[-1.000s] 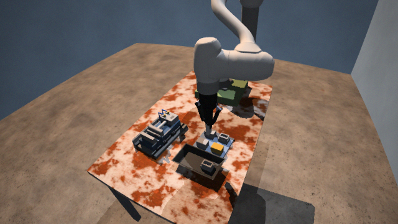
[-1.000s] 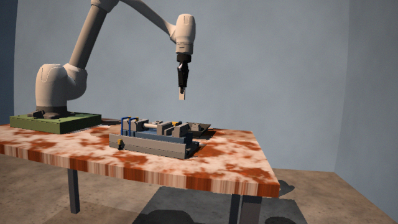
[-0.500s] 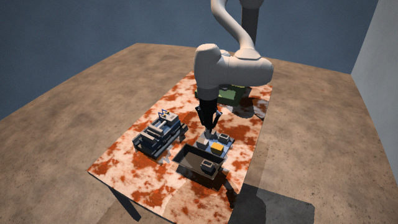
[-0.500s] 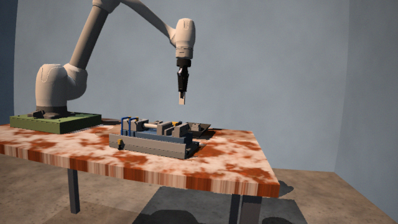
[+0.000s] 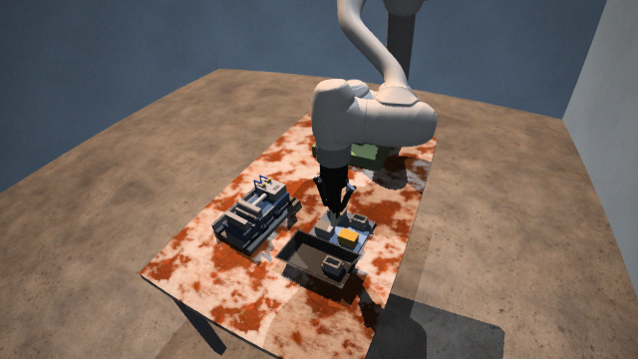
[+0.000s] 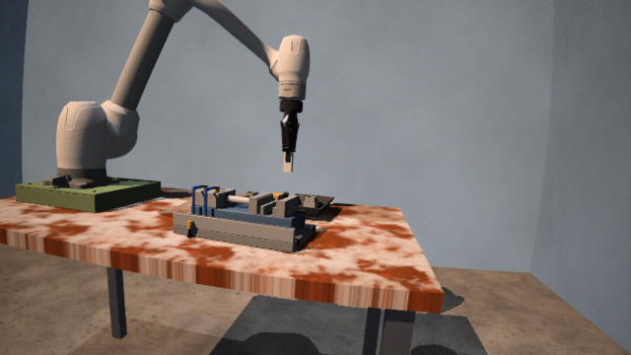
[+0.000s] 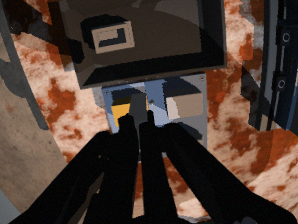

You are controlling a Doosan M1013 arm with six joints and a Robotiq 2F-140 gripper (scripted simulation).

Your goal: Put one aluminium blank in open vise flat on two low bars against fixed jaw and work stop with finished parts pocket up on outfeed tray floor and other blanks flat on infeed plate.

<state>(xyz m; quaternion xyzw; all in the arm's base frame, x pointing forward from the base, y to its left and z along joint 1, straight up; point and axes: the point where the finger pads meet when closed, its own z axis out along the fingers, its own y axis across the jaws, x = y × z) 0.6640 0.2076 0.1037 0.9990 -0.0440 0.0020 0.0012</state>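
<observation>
The piston rod lies 30 mm behind my hand, 320 mm to the right of it and 80 mm below it. The rest, counted from my hand: brass blank 50 mm behind, 30 mm to the left, 130 mm below; infeed plate 90 mm behind, 20 mm to the right, 160 mm below; aluminium blank 50 mm behind, 60 mm to the right, 130 mm below.
</observation>
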